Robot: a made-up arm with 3 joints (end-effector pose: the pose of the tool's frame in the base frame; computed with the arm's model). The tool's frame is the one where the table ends.
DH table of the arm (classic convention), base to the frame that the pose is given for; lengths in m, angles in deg. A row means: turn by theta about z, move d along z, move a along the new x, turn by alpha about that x. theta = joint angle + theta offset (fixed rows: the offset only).
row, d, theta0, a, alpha
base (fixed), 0.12, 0, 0, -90
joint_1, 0, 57.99, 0.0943, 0
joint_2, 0.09, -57.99, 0.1, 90
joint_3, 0, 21.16, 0.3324, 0
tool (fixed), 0.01, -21.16, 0, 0
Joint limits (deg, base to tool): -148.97..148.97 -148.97..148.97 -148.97..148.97
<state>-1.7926 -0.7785 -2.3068</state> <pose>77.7 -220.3 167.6 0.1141 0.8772 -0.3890 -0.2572</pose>
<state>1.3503 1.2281 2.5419</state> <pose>127.3 165.9 164.7 0.0821 0.9178 0.2837 0.2655</pose>
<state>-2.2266 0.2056 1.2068</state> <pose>-18.9 422.4 292.5 0.4376 -0.4807 -0.6975 0.3016</pose>
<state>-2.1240 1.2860 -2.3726</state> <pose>8.0 -211.8 182.0 0.3426 0.3771 -0.1526 -0.8468</pose>
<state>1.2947 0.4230 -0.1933</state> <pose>-116.0 148.2 -374.0 0.6503 -0.0731 0.7536 -0.0630</pose>
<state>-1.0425 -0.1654 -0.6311</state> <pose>234.4 4.0 520.1 0.7825 0.1762 -0.5399 -0.2554</pose>
